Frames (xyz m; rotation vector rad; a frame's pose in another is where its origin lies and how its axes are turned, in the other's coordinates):
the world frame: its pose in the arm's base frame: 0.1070 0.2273 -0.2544 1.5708 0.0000 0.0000
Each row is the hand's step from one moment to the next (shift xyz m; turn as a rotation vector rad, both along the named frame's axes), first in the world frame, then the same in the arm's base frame.
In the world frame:
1: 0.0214 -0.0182 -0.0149 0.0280 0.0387 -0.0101
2: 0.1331 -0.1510 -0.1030 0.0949 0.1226 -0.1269
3: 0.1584 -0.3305 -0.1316 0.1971 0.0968 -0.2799
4: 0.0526 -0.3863 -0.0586 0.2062 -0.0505 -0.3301
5: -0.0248 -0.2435 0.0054 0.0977 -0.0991 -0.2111
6: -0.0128 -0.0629 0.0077 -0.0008 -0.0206 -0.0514
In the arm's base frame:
1: 0.0214 0.0149 -0.0182 0.0280 0.0101 0.0387
2: 0.1331 0.1030 -0.1510 0.0949 0.1269 0.1226
3: 0.1584 0.1316 -0.3305 0.1971 0.2799 0.0968
4: 0.0526 0.0586 -0.3863 0.2062 0.3301 -0.0505
5: -0.0248 -0.0054 -0.2435 0.0977 0.2111 -0.0991
6: -0.0128 -0.0077 -0.0629 -0.0008 0.0514 -0.0206

